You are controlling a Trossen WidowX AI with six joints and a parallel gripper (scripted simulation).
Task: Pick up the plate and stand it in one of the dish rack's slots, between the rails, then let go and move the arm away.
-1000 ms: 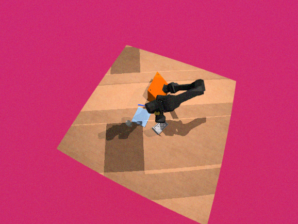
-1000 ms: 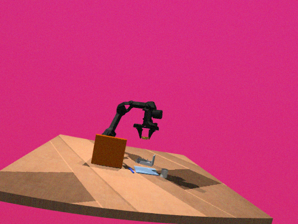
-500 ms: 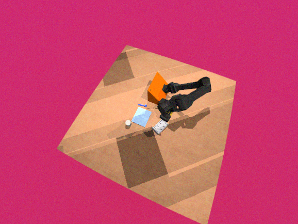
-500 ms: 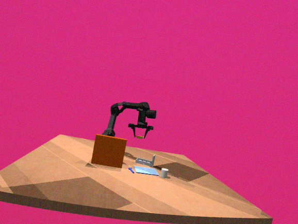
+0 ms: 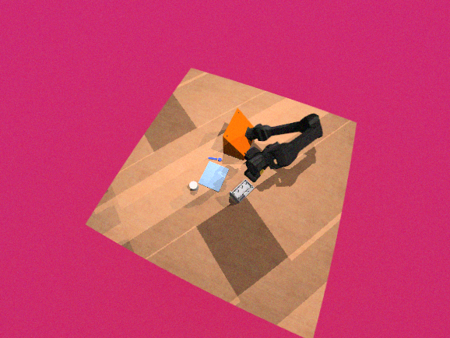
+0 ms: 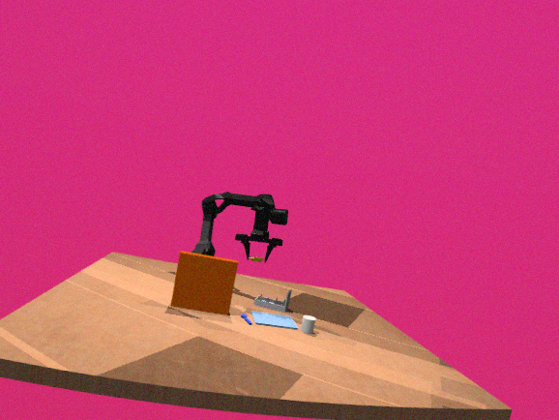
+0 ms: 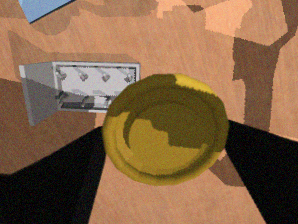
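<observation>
Now: gripper tip 15 cm above the grey dish rack, 9 cm short of it and 3 cm to the left of it. Round my gripper tip: light blue mat 22 cm to the right, 17 cm below, 5 cm ahead; then yellow plate 1 cm above.
</observation>
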